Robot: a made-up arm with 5 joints. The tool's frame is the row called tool. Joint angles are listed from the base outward. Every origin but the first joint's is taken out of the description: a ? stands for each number. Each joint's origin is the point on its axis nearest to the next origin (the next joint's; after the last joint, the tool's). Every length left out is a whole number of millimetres.
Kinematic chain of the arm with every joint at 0, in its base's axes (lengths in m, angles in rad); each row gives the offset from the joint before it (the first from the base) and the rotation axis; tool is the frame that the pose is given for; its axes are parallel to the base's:
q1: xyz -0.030 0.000 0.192 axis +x
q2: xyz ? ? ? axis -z
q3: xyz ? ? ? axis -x
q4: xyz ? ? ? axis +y
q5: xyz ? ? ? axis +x
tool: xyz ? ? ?
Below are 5 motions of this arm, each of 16 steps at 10 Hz.
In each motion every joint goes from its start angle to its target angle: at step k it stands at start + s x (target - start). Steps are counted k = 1, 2, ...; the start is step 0. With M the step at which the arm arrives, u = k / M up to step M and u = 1 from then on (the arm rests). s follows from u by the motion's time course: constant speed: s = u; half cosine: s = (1 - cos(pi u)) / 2; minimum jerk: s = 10 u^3 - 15 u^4 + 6 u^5.
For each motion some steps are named. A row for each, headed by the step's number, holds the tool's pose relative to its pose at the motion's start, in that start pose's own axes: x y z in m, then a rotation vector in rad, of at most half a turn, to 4 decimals.
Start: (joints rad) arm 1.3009 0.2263 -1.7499 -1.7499 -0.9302
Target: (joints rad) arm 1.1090 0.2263 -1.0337 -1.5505 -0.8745
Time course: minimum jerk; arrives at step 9
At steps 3, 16:
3: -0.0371 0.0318 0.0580 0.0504 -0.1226 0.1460
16: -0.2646 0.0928 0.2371 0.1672 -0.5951 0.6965

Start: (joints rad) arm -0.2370 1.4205 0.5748 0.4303 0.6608
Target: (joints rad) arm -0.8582 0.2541 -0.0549 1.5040 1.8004
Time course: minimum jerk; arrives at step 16
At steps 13, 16:
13: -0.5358 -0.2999 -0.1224 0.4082 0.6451 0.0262
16: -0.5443 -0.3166 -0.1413 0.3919 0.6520 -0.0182

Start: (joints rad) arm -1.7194 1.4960 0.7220 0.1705 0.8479
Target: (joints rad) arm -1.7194 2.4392 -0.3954 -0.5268 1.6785
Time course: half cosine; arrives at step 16
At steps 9, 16:
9: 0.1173 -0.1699 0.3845 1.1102 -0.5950 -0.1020
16: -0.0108 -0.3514 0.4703 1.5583 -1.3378 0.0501

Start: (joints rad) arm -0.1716 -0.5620 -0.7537 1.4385 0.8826
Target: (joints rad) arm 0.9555 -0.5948 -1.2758 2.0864 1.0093
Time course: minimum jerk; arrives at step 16
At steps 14, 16:
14: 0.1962 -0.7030 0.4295 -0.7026 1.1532 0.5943
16: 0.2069 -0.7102 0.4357 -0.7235 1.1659 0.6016

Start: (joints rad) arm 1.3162 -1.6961 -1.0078 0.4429 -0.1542
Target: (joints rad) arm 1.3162 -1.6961 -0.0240 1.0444 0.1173
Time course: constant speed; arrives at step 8
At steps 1, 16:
1: 0.0178 0.0465 -0.0193 -0.0752 0.0821 -0.0460
16: 0.1871 0.2195 -0.2822 -0.4801 0.5561 -0.6559

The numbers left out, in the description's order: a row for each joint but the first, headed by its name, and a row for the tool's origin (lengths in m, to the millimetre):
q2: 0.000 -0.394 0.327
q3: -0.057 0.111 0.000
q4: 0.000 0.147 0.283
q5: 0.038 0.000 0.186
tool: 0.000 0.071 -0.098

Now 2 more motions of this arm.
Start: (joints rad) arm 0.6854 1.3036 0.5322 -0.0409 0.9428
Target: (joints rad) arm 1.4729 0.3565 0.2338 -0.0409 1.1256
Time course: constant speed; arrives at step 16
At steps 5, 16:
5: -0.0135 -0.0842 0.0495 0.2631 0.3314 0.1506
16: 0.1355 -0.4398 0.1619 1.0269 1.0261 0.3412

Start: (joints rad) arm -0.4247 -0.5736 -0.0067 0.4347 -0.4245
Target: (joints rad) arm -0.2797 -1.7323 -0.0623 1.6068 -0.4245
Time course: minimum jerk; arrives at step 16
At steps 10, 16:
10: -0.1671 -0.0518 -0.2214 -0.5879 0.4017 0.8814
16: -0.2027 -0.1082 -0.3251 -0.9717 0.5474 1.0508

